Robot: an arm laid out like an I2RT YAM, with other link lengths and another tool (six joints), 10 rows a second.
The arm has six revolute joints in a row. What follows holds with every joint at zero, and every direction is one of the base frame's.
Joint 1 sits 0.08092 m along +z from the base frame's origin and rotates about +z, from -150 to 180 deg.
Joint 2 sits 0.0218 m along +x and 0.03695 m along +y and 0.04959 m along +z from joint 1 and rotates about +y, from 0 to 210 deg.
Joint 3 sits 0.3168 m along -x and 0.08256 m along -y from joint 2 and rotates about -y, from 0 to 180 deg.
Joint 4 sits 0.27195 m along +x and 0.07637 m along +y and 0.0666 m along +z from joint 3 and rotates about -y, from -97 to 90 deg.
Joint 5 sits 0.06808 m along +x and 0.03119 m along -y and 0.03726 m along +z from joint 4 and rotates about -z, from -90 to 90 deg.
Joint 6 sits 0.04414 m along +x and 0.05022 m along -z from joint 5 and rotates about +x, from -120 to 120 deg.
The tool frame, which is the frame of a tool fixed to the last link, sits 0.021 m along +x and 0.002 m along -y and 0.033 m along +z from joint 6; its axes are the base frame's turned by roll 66.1, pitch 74.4 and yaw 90 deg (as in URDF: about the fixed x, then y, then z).
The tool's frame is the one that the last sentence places.
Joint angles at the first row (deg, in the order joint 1, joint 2, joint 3, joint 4, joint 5, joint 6):
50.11, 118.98, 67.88, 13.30, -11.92, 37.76
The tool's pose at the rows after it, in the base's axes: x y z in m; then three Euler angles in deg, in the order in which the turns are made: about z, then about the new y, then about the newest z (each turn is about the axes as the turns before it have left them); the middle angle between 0 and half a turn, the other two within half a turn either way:
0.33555, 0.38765, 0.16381, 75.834, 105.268, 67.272
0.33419, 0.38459, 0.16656, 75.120, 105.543, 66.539
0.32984, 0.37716, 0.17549, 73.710, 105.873, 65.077
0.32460, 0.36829, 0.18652, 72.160, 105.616, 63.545
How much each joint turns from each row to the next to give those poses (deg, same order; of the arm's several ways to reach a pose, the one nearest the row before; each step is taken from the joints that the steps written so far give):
0.00, -0.05, -0.03, -0.07, 0.43, 0.04
0.00, -0.74, -0.59, -0.15, 0.88, -0.28
0.04, -2.16, -1.46, -0.50, 1.70, -0.48
0.02, -2.63, -1.84, -0.02, 1.69, -0.31

